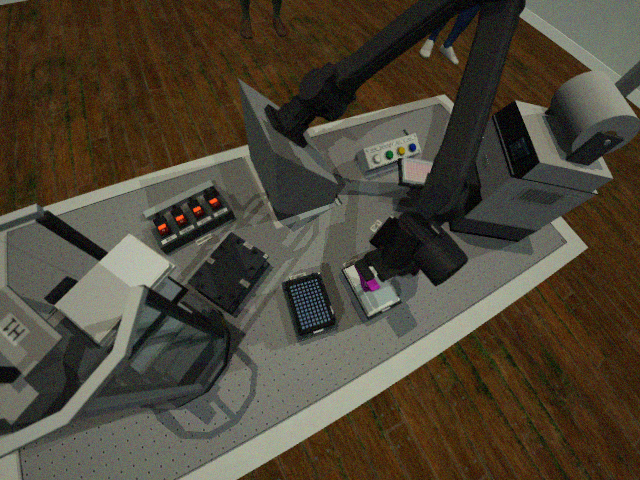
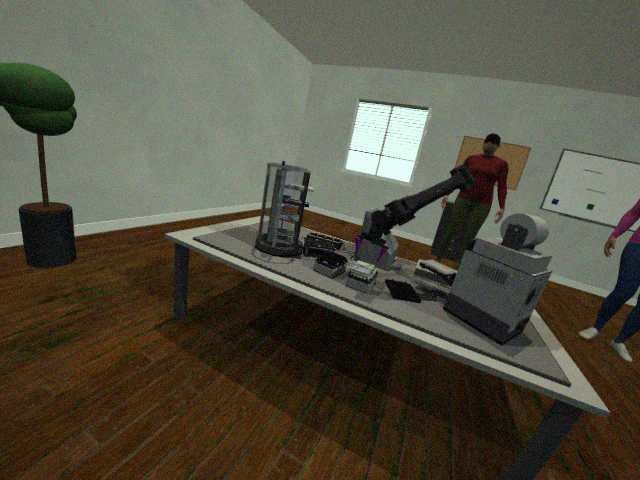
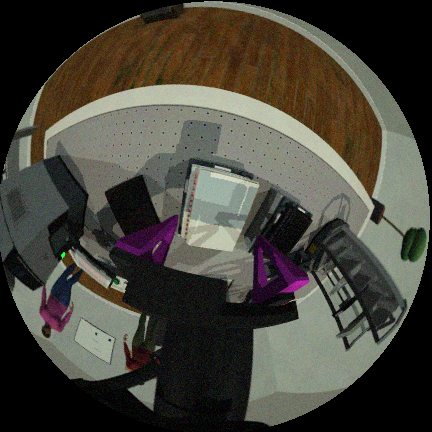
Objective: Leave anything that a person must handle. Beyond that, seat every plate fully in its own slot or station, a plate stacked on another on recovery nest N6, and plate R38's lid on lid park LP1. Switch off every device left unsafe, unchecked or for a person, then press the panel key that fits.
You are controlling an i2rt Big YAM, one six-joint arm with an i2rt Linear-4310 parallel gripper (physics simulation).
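My gripper is open, with its magenta fingers spread and no object between them. It hangs above a pale, clear-topped plate stack. A black plate with bluish wells is seated beside that stack. A pink-topped plate lies below the key panel, which has white, green, yellow and blue keys. A switch bank has orange rockers; their on or off state is unclear. Labels are too small to read.
A black station stands between the switch bank and well plate. The glazed carousel tower is at one end, and the grey machine with a roll at the other. A dark flat pad lies beside the stack.
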